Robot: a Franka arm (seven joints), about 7 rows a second.
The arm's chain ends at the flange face. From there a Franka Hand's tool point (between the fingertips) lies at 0.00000 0.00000 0.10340 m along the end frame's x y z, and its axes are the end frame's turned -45 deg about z.
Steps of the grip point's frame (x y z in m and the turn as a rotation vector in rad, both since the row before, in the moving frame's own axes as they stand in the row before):
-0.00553, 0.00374, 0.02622, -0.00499, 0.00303, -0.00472
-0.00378, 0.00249, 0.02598, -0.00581, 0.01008, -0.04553
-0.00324, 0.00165, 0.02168, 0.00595, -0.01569, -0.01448
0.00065, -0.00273, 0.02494, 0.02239, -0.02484, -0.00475
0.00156, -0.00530, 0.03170, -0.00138, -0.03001, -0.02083
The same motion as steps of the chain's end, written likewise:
-0.00185, 0.00641, 0.02622, -0.00139, 0.00567, -0.00472
-0.00207, 0.00477, 0.02599, 0.00302, 0.01124, -0.04553
0.00045, 0.00273, 0.02169, -0.00689, -0.01530, -0.01448
0.00198, -0.00258, 0.02500, -0.00173, -0.03340, -0.00475
-0.00058, -0.00717, 0.03175, -0.02220, -0.02024, -0.02083

